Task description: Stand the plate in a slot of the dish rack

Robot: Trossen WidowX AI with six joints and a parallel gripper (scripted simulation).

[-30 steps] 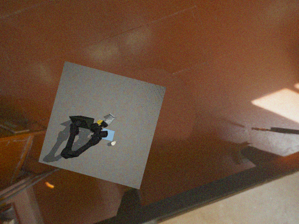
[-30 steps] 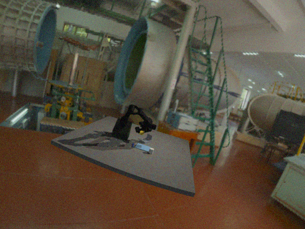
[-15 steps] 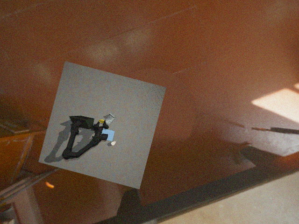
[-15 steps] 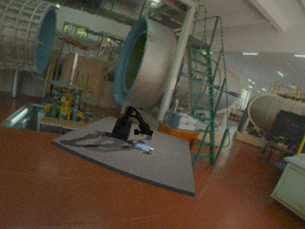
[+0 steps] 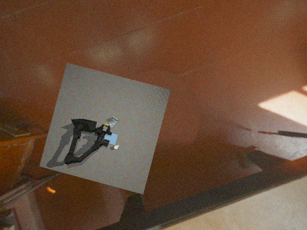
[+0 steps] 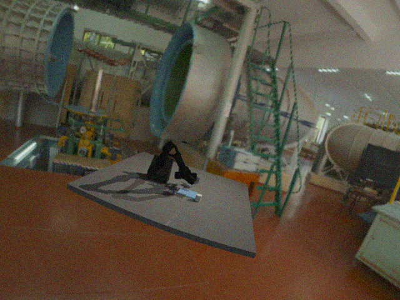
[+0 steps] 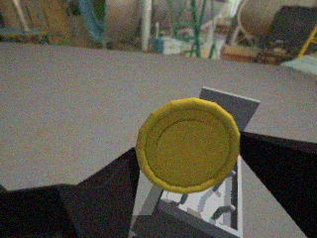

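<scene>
Now: the grey dish rack 40 mm ahead of my gripper tip, 40 mm to the left of it and 60 mm below it. Round my gripper tip: mat: 80 mm ahead, 150 mm to the right, 80 mm below; blue spoon: 20 mm behind, 190 mm to the right, 80 mm below; yellow plate: 10 mm to the right.
</scene>
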